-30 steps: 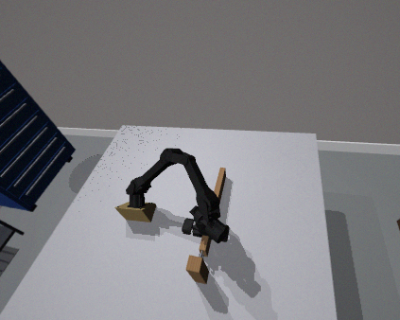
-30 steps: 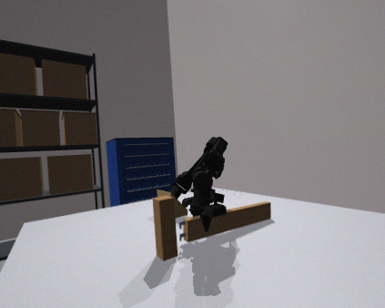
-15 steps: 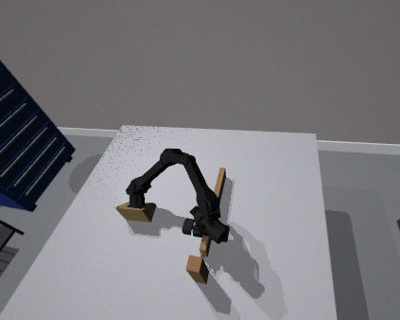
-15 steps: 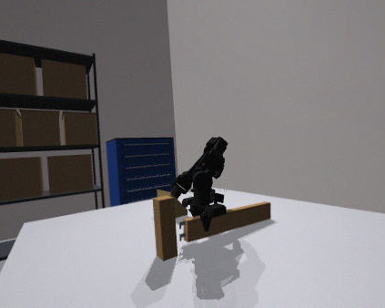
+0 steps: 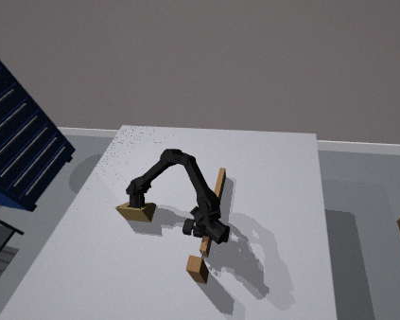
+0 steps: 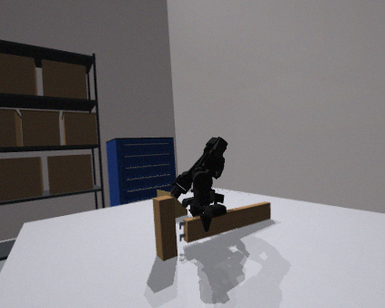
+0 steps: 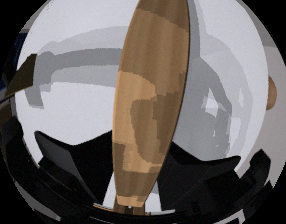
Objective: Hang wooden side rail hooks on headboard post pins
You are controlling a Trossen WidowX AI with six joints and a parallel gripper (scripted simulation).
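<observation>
Now: gripper tip 140 mm to the left of the headboard post and 40 mm below it.
</observation>
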